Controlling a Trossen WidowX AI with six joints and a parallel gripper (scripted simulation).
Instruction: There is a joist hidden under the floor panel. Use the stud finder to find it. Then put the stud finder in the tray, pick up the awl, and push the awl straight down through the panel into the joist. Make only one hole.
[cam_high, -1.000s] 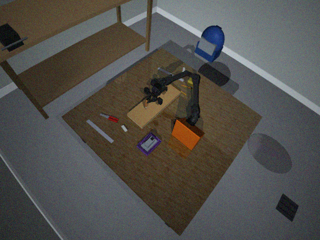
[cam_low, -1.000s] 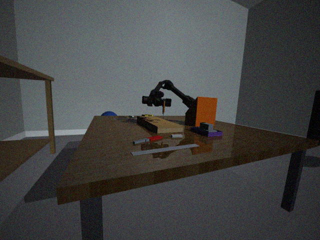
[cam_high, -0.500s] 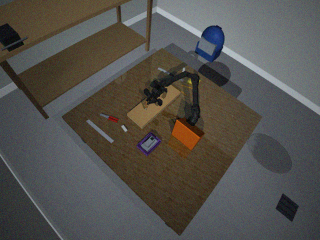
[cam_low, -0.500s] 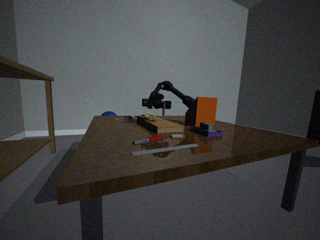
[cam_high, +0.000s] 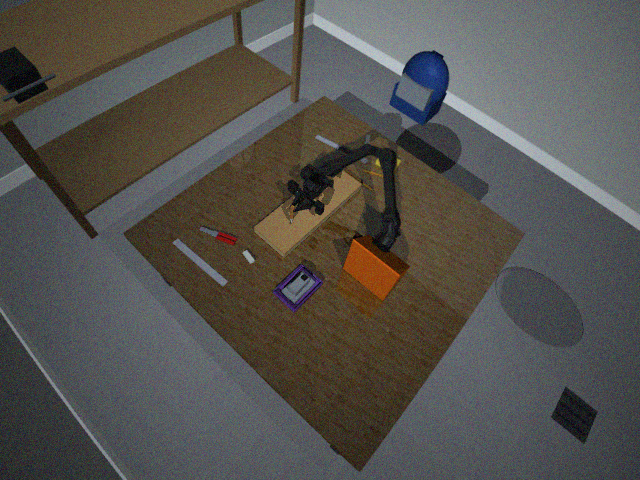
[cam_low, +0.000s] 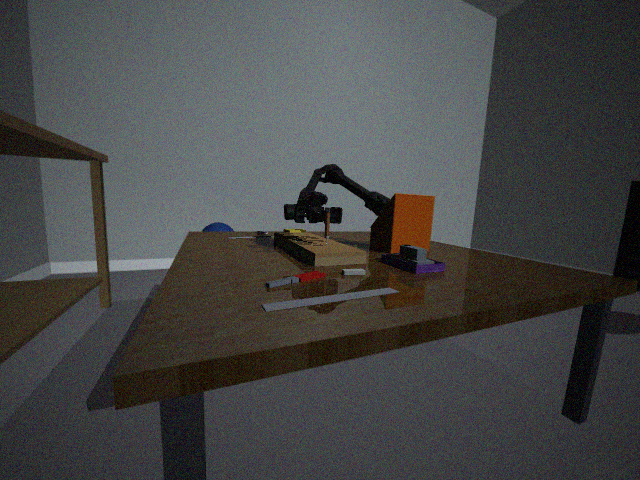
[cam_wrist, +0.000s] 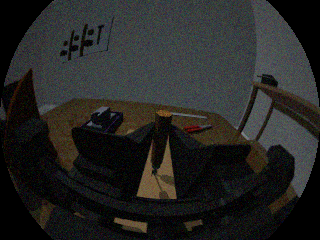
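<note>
The awl lies 5 cm below my gripper tip. Also, from my gripper tip: stud finder: 24 cm behind, 14 cm to the left, 9 cm below; yellow block: 1 cm ahead, 63 cm to the right, 12 cm below; purple tray: 24 cm behind, 15 cm to the left, 12 cm below.
</note>
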